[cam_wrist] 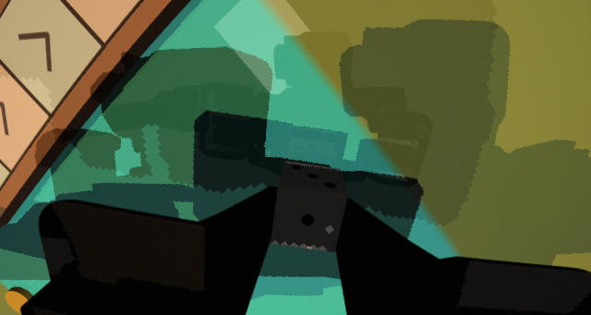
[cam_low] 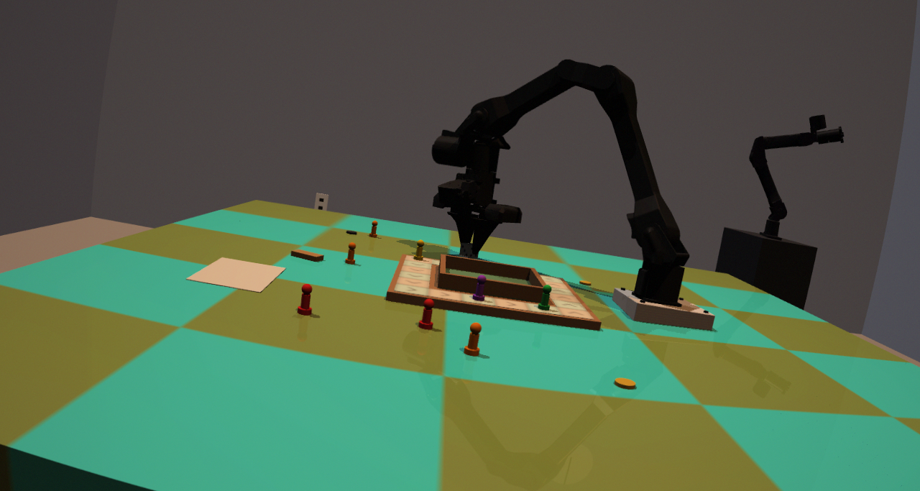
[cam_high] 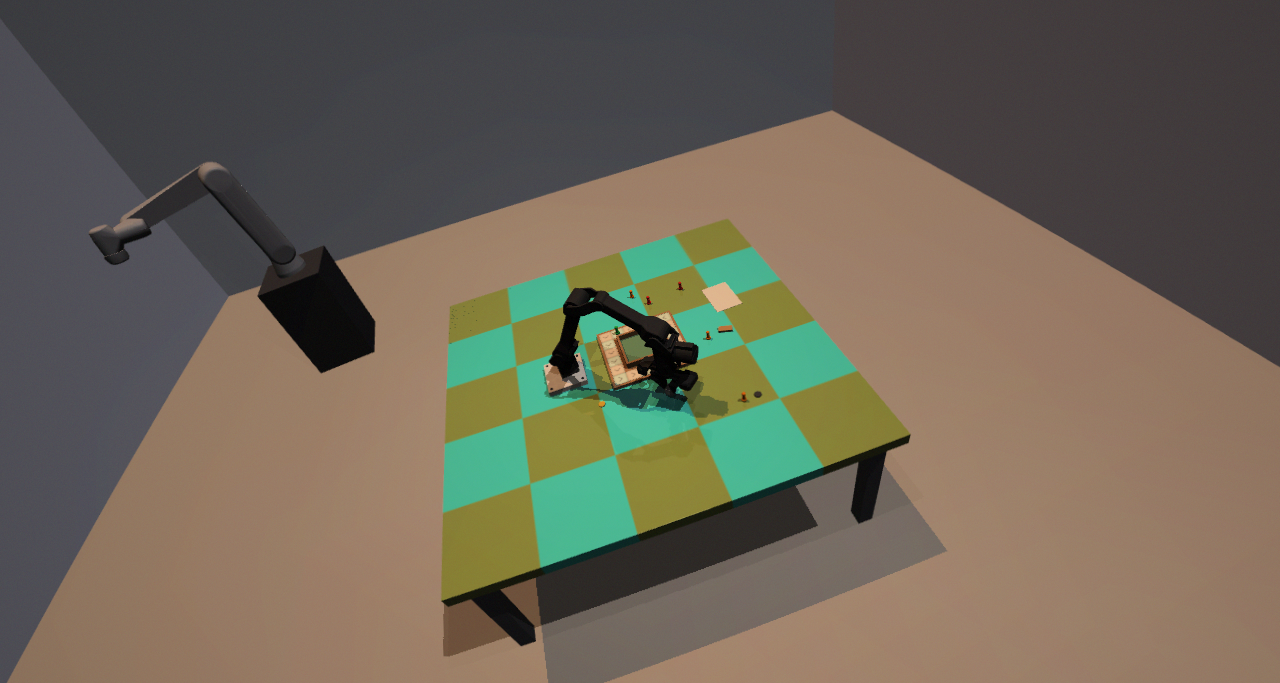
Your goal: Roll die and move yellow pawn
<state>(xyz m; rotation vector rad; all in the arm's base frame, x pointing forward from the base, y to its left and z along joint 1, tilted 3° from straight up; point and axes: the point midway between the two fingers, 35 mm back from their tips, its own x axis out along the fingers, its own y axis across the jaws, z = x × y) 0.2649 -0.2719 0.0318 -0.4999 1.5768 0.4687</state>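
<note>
Right now the yellow pawn is 110 mm to the left of my gripper tip, 110 mm ahead of it and 10 mm above it. Also, from my gripper tip: sunken tray 240 mm to the left, 10 mm below; white die right at my gripper tip; small brown block 290 mm ahead, 170 mm to the left, 10 mm below.
</note>
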